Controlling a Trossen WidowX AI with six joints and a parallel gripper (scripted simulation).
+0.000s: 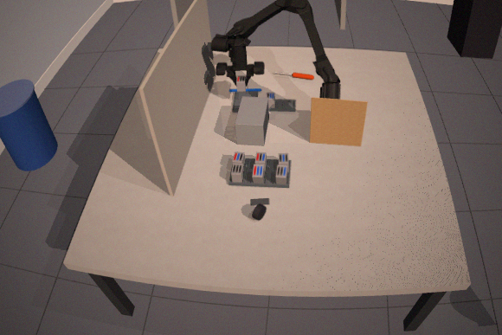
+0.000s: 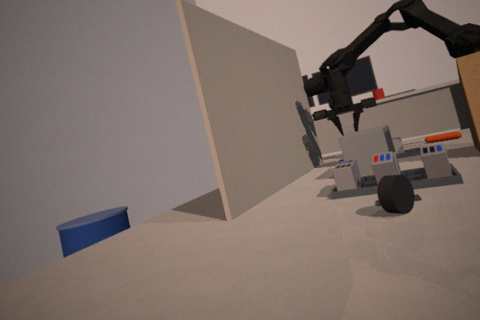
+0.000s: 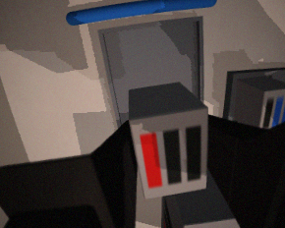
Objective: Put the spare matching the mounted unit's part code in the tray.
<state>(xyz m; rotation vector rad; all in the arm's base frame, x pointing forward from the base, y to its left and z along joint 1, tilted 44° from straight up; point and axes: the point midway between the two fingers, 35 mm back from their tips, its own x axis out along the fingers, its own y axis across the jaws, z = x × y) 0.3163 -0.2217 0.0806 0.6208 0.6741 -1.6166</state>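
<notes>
Now: the dark grey tray 10 mm behind my gripper tip and 80 mm below it. From my gripper tip the other things lie so: blue pen 10 mm behind, 80 mm to the right, 80 mm below; then grey mounted unit 50 mm behind, 180 mm to the left, 30 mm below; then rack 150 mm behind, 30 mm to the left, 80 mm below.
</notes>
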